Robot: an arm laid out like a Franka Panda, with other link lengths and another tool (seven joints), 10 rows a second.
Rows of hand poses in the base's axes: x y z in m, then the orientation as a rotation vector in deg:
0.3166, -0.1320, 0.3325, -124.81, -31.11, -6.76
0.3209, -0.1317, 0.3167, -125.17, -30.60, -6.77
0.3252, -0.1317, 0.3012, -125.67, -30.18, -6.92
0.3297, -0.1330, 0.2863, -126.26, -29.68, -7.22
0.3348, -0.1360, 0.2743, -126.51, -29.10, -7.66
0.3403, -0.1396, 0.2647, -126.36, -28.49, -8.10
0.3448, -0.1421, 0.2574, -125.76, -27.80, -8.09
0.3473, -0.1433, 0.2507, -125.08, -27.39, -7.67
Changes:
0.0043, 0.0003, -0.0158, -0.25, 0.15, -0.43
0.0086, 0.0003, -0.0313, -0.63, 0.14, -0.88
0.0131, -0.0010, -0.0462, -1.06, 0.05, -1.45
0.0182, -0.0040, -0.0582, -1.14, -0.07, -2.05
0.0237, -0.0076, -0.0678, -0.82, -0.13, -2.60
0.0282, -0.0101, -0.0751, -0.13, 0.21, -2.95
0.0307, -0.0113, -0.0818, 0.54, 0.75, -2.96

